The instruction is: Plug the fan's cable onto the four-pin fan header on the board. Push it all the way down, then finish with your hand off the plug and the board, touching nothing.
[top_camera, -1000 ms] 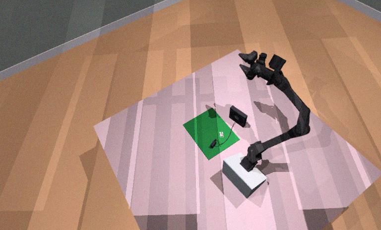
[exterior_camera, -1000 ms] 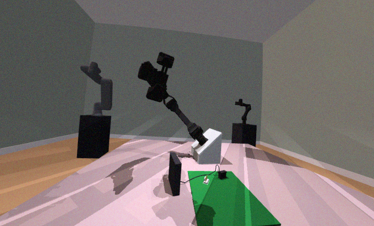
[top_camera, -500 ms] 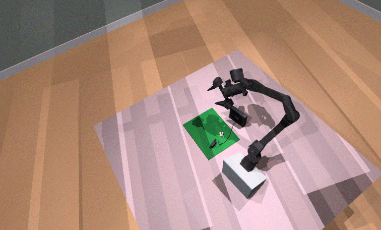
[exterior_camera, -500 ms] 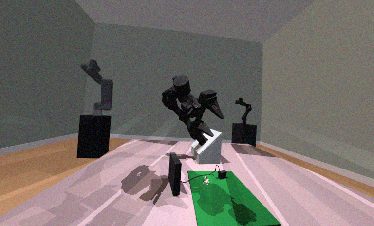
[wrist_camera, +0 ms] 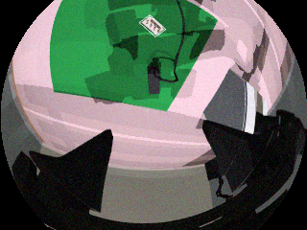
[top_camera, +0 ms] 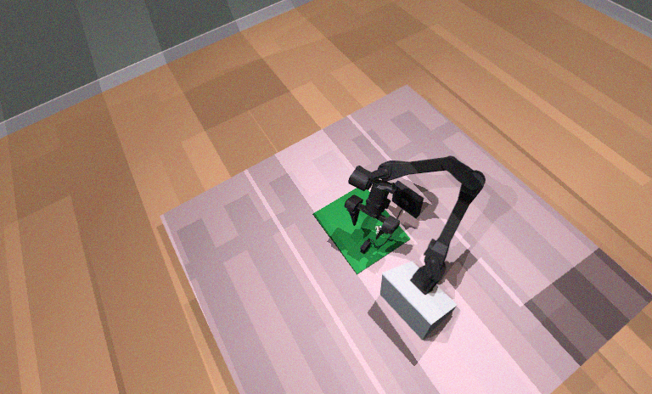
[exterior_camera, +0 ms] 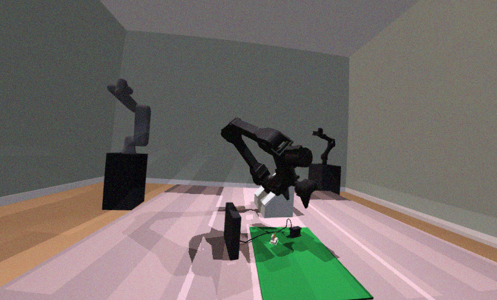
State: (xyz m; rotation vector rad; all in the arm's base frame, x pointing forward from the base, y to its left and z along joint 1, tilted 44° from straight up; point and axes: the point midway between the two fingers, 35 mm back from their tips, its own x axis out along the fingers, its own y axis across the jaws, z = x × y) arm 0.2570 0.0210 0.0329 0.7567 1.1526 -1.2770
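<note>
My gripper tip is now 1 cm to the right of the black plug and 11 cm above it. The rest, counted from my gripper tip: four-pin header (2 cm ahead, 9 cm to the right, 13 cm below); then green board (8 cm ahead, 5 cm to the right, 14 cm below); then black fan (2 cm ahead, 22 cm to the right, 7 cm below).
</note>
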